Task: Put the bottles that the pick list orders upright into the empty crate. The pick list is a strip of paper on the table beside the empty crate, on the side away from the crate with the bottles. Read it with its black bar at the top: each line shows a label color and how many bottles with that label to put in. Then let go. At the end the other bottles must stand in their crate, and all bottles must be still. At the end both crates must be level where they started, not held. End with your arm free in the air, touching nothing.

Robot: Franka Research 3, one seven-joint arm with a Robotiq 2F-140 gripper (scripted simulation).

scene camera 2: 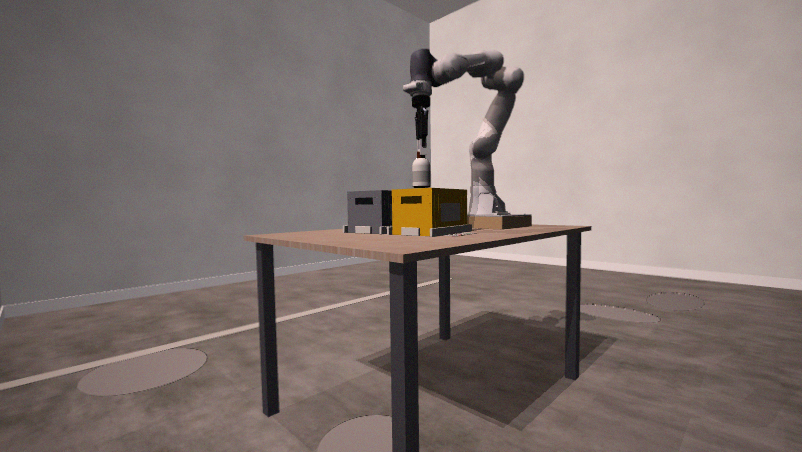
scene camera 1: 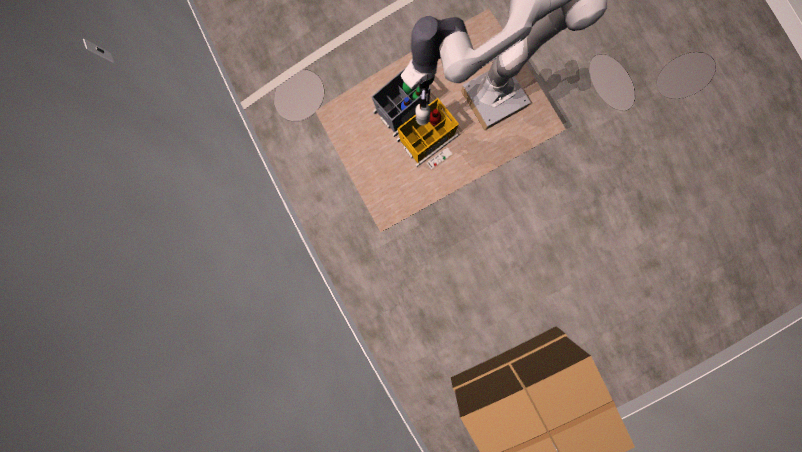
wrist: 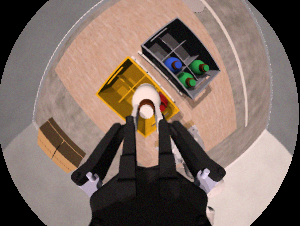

Path:
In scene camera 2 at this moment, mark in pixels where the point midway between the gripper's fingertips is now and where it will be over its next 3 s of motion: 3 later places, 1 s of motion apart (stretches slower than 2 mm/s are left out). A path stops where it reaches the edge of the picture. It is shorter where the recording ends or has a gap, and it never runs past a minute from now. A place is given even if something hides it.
My gripper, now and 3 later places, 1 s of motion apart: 422,155; 422,161; 422,168; 422,175

